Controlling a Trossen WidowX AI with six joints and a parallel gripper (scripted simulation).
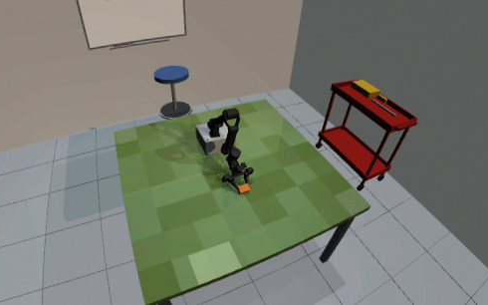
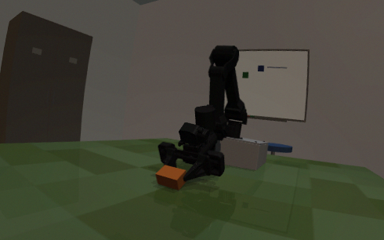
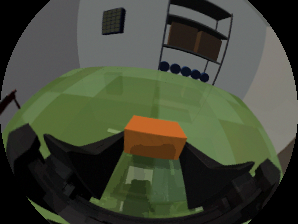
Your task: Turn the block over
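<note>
Right now my gripper tip is 10 mm above the orange block.
</note>
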